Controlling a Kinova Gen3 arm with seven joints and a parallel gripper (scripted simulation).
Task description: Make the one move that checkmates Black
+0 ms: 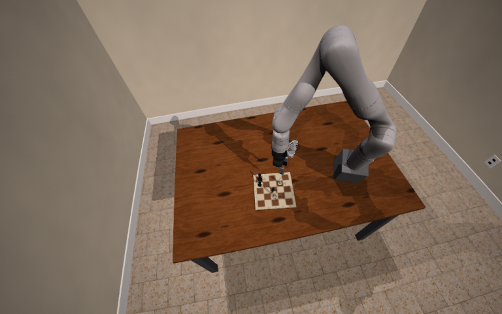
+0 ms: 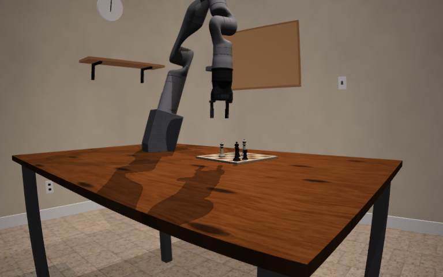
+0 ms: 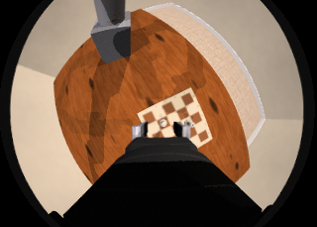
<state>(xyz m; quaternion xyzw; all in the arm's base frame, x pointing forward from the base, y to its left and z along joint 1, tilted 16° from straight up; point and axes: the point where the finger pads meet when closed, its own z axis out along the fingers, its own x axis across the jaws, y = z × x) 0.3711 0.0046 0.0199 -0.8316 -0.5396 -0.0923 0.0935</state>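
Now: hand 13 cm above the small white piece and 1 cm short of it. Also, from my hand: tall black piece (13 cm below, 12 cm ahead, 3 cm to the right); then tall white piece (13 cm below, 8 cm to the left, 5 cm ahead); then chessboard (16 cm below, 5 cm ahead, 4 cm to the left).
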